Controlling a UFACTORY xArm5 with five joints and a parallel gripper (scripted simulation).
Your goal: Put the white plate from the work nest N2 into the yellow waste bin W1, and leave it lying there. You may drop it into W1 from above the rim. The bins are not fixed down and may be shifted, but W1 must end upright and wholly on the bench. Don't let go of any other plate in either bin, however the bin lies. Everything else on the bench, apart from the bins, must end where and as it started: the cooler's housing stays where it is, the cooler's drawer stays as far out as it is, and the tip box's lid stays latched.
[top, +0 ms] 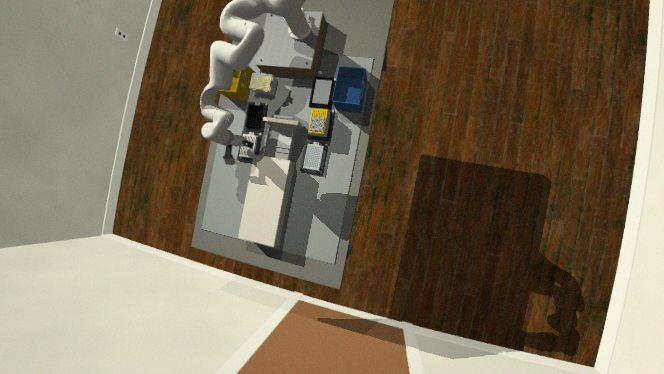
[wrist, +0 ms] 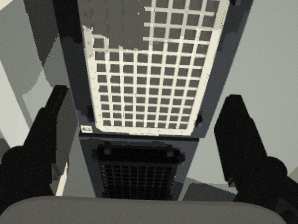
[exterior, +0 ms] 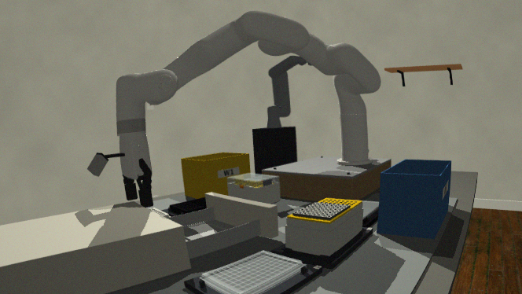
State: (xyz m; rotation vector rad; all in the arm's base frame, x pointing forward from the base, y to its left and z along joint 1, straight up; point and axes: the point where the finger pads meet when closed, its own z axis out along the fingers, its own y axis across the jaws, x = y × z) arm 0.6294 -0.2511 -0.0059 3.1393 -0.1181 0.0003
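My hand is 50 mm above the white plate. Round my hand: black plate 170 mm behind, 20 mm to the left, 50 mm below; then drawer 10 mm behind, 180 mm to the left, 40 mm below; then N2 label 70 mm behind, 10 mm to the left, 50 mm below.
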